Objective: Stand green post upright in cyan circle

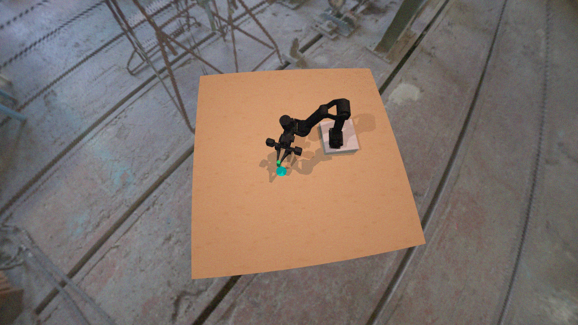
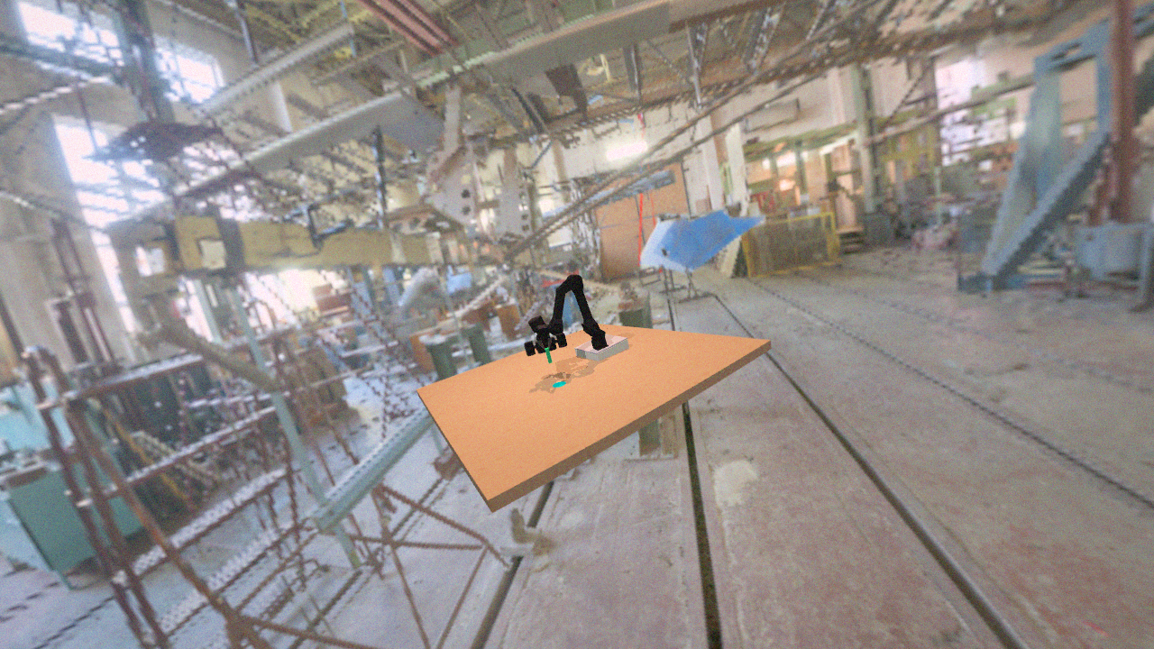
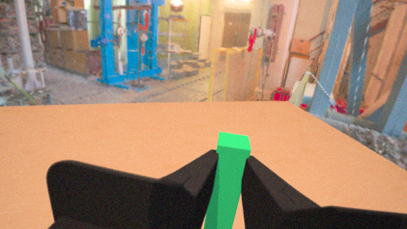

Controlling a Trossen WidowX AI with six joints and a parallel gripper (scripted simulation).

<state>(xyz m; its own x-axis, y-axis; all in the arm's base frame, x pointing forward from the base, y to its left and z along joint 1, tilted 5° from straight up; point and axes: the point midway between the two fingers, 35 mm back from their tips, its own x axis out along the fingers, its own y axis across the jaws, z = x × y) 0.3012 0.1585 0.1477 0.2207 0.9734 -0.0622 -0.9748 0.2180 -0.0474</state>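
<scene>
The cyan circle is 20 mm behind my gripper tip, 10 mm to the right of it and 160 mm below it. Also, from my gripper tip: green post (20 mm below).
</scene>
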